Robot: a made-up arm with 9 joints. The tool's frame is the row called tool.
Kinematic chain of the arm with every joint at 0, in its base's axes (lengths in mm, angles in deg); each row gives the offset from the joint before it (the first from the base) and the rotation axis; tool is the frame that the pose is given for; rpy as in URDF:
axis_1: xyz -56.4 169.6 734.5 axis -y
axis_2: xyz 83 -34.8 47.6 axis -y
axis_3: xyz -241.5 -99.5 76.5 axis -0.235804 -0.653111 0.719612
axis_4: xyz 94 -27 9.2 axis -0.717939 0.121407 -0.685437
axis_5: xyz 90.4 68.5 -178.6 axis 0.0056 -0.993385 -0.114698
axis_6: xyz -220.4 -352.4 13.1 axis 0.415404 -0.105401 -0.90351
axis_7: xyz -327.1 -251 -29.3 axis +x
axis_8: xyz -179.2 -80 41.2 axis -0.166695 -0.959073 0.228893
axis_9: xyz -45.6 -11.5 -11 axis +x
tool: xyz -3.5 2 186.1 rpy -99.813 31.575 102.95
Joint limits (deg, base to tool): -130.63..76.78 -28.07..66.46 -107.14..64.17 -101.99..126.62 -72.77..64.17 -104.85..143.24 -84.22..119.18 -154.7..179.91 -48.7..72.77
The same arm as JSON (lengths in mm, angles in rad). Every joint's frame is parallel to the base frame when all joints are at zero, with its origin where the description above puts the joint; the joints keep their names.
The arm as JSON. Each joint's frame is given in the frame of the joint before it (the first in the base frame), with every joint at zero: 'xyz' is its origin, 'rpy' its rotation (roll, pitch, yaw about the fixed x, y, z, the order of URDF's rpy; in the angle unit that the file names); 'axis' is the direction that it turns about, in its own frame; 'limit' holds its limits. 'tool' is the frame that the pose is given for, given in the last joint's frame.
{"units": {"length": "mm", "angle": "rad"}, "joints": [
  {"name": "axis_1", "type": "revolute", "origin": {"xyz": [-56.4, 169.6, 734.5], "rpy": [0.0, 0.0, 0.0]}, "axis": [0.0, -1.0, 0.0], "limit": {"lower": -2.2799, "upper": 1.3401}},
  {"name": "axis_2", "type": "revolute", "origin": {"xyz": [83.0, -34.8, 47.6], "rpy": [0.0, 0.0, 0.0]}, "axis": [0.0, -1.0, 0.0], "limit": {"lower": -0.4899, "upper": 1.1599}},
  {"name": "axis_3", "type": "revolute", "origin": {"xyz": [-241.5, -99.5, 76.5], "rpy": [0.0, 0.0, 0.0]}, "axis": [-0.235804, -0.653111, 0.719612], "limit": {"lower": -1.8699, "upper": 1.12}},
  {"name": "axis_4", "type": "revolute", "origin": {"xyz": [94.0, -27.0, 9.2], "rpy": [0.0, 0.0, 0.0]}, "axis": [-0.717939, 0.121407, -0.685437], "limit": {"lower": -1.7801, "upper": 2.2099}},
  {"name": "axis_5", "type": "revolute", "origin": {"xyz": [90.4, 68.5, -178.6], "rpy": [0.0, 0.0, 0.0]}, "axis": [0.0056, -0.993385, -0.114698], "limit": {"lower": -1.2701, "upper": 1.12}},
  {"name": "axis_6", "type": "revolute", "origin": {"xyz": [-220.4, -352.4, 13.1], "rpy": [0.0, 0.0, 0.0]}, "axis": [0.415404, -0.105401, -0.90351], "limit": {"lower": -1.83, "upper": 2.5}},
  {"name": "axis_7", "type": "revolute", "origin": {"xyz": [-327.1, -251.0, -29.3], "rpy": [0.0, 0.0, 0.0]}, "axis": [1.0, 0.0, 0.0], "limit": {"lower": -1.4699, "upper": 2.0801}},
  {"name": "axis_8", "type": "revolute", "origin": {"xyz": [-179.2, -80.0, 41.2], "rpy": [0.0, 0.0, 0.0]}, "axis": [-0.166695, -0.959073, 0.228893], "limit": {"lower": -2.7, "upper": 3.14}},
  {"name": "axis_9", "type": "revolute", "origin": {"xyz": [-45.6, -11.5, -11.0], "rpy": [0.0, 0.0, 0.0]}, "axis": [1.0, 0.0, 0.0], "limit": {"lower": -0.85, "upper": 1.2701}}
], "tool": {"origin": {"xyz": [-3.5, 2.0, 186.1], "rpy": [-1.7421, 0.5511, 1.7968]}}}

